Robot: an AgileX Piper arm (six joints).
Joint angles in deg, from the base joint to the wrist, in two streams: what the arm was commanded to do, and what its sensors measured. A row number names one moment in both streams.
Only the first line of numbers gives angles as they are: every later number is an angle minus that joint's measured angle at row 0.
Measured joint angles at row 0:
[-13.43, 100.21, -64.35, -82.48, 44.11, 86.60]
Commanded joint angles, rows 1 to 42:
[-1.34, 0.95, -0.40, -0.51, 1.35, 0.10]
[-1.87, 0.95, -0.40, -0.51, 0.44, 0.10]
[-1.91, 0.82, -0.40, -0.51, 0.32, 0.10]
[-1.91, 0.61, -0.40, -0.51, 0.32, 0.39]
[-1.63, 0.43, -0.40, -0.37, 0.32, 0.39]
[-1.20, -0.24, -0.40, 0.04, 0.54, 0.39]
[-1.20, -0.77, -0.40, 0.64, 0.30, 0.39]
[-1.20, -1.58, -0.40, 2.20, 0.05, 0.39]
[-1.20, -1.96, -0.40, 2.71, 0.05, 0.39]
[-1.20, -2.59, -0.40, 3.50, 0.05, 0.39]
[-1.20, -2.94, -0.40, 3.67, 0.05, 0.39]
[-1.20, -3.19, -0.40, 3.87, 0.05, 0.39]
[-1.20, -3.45, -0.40, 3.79, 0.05, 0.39]
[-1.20, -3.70, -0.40, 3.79, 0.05, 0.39]
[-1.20, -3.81, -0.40, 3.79, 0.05, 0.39]
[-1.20, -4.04, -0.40, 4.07, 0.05, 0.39]
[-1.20, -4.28, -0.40, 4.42, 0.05, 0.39]
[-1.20, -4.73, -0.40, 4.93, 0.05, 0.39]
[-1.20, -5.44, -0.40, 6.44, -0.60, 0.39]
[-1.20, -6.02, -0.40, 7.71, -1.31, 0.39]
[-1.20, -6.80, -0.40, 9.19, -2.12, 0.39]
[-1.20, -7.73, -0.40, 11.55, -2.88, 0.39]
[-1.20, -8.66, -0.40, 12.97, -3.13, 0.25]
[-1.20, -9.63, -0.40, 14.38, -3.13, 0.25]
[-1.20, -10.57, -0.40, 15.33, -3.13, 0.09]
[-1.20, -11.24, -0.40, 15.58, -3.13, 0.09]
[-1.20, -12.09, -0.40, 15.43, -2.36, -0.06]
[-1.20, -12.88, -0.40, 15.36, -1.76, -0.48]
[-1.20, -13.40, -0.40, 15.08, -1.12, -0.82]
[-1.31, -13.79, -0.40, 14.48, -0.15, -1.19]
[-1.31, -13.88, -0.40, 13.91, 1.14, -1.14]
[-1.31, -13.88, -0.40, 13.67, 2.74, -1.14]
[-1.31, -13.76, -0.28, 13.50, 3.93, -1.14]
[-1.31, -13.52, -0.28, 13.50, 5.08, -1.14]
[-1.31, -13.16, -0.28, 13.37, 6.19, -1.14]
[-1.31, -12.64, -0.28, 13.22, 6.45, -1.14]
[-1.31, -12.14, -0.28, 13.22, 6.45, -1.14]
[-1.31, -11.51, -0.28, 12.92, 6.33, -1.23]
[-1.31, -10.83, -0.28, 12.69, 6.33, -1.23]
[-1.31, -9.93, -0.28, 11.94, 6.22, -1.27]
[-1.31, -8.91, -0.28, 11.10, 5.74, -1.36]
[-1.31, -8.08, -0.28, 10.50, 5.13, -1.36]
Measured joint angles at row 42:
[-1.28, -11.08, 0.00, 13.13, 5.89, -0.80]
